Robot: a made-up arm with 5 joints.
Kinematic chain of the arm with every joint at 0, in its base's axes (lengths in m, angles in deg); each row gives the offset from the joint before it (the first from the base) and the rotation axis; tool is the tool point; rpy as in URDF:
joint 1: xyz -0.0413 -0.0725 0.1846 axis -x
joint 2: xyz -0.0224 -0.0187 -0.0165 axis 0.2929 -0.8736 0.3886
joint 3: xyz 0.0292 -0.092 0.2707 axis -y
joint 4: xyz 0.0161 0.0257 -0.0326 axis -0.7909 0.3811 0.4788
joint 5: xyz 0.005 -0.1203 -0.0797 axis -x
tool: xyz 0.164 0.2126 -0.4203 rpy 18.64 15.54 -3
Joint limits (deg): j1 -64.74..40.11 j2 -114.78..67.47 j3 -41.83..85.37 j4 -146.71..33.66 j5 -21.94..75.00
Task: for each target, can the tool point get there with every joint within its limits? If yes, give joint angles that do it. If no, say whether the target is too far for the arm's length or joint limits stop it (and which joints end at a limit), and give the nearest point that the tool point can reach.
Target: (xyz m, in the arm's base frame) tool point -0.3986 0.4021 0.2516
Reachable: no: joint limits stop it (at a limit: joint 1, joint 2, joint 3, joint 5) | nearest point -0.3589 0.1793 0.3211 | short by 0.237 m
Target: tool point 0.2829 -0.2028 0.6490
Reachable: yes | joints -1.19 40.13 -25.53 -132.53 -9.14
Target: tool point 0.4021 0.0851 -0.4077
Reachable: yes | joints -51.68 -85.06 47.26 -95.91 48.05
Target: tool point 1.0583 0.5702 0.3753
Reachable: no: too far | nearest point 0.7137 0.2472 0.4779 | short by 0.483 m
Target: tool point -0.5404 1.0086 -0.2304
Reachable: no: too far | nearest point -0.2155 0.2634 -0.1392 | short by 0.818 m
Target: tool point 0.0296 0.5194 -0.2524
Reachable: no: joint limits stop it (at a limit: joint 1, joint 5) | nearest point 0.0390 0.3094 -0.2233 | short by 0.212 m
